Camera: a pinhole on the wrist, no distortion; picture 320 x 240 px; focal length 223.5 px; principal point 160.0 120.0 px. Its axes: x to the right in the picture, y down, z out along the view. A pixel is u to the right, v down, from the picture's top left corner.
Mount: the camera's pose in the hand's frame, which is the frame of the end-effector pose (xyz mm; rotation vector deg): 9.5 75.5 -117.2 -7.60 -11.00 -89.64
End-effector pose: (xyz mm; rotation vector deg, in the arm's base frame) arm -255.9 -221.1 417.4 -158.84 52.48 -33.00
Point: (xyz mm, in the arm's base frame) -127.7 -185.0 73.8
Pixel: 246.5 108.1
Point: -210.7 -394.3 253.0
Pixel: 141.1 188.6
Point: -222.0 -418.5 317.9
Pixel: 115.0 231.3
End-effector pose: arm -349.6 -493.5 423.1 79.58 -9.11 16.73
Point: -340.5 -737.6 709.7
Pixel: 124.7 155.8
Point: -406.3 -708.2 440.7
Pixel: 262.2 69.2
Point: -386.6 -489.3 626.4
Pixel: 34.8 144.7
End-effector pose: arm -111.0 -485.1 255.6 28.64 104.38 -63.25
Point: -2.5 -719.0 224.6
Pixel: 275.6 121.9
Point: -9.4 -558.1 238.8
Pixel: 240.5 91.1
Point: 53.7 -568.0 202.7
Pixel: 187.0 99.2
